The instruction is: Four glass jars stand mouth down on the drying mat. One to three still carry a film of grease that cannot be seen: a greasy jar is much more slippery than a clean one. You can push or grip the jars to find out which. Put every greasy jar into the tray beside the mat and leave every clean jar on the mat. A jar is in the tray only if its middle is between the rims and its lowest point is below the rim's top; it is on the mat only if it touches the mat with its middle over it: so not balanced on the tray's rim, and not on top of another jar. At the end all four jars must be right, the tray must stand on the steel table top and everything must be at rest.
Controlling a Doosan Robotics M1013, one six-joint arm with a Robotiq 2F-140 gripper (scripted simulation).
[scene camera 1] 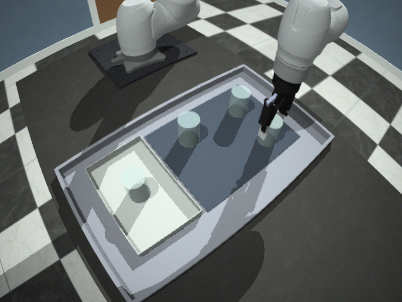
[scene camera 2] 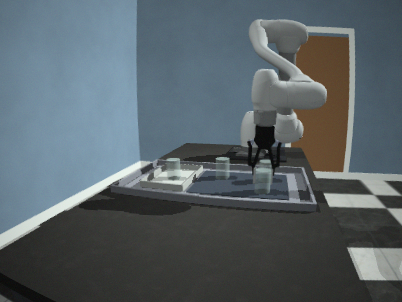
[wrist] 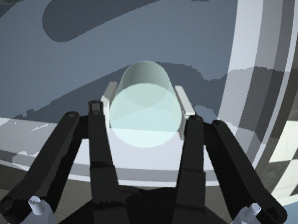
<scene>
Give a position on a tray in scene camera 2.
At 189, 173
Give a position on a tray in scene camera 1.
169, 205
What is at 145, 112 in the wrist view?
A jar.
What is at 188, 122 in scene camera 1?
A jar.
</scene>
